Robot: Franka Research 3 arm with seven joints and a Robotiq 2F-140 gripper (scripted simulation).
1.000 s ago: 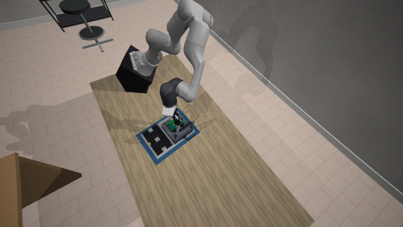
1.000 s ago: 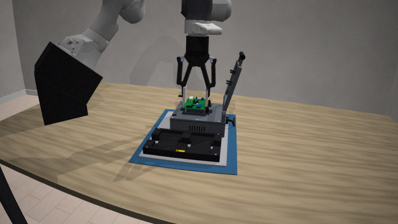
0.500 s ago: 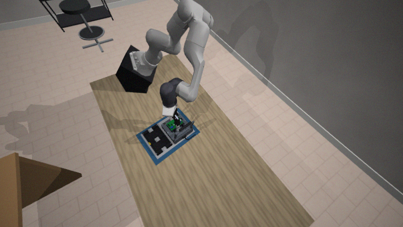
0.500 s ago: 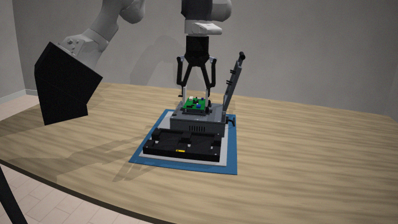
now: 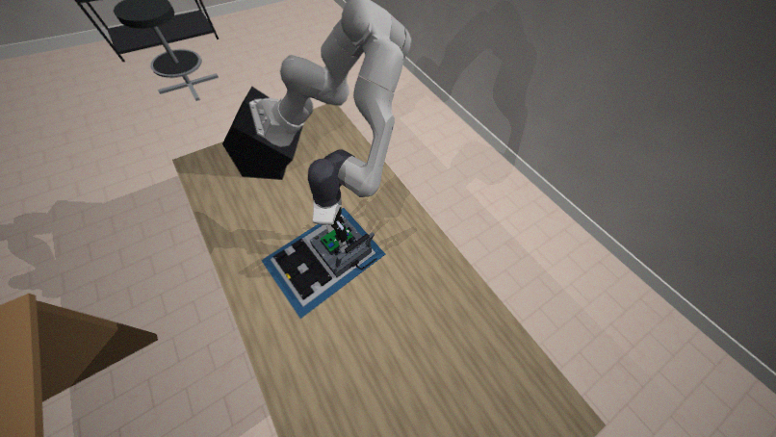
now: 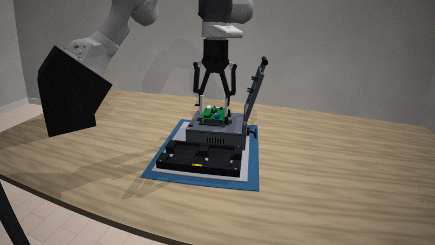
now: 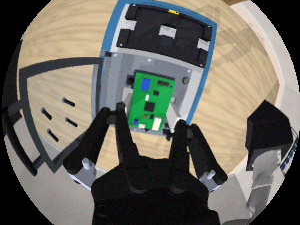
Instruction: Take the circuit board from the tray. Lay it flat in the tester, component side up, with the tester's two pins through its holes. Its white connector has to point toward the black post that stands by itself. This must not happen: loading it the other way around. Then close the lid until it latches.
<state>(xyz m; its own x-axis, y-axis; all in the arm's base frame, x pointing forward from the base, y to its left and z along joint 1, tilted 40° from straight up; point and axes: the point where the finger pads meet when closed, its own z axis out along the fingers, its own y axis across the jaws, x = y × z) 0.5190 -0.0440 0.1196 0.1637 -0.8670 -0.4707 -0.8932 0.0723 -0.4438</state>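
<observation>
My gripper is now 20 mm above the green circuit board. Also, from my hand: tester lid: 120 mm ahead, 70 mm above, 20 mm to the left.
</observation>
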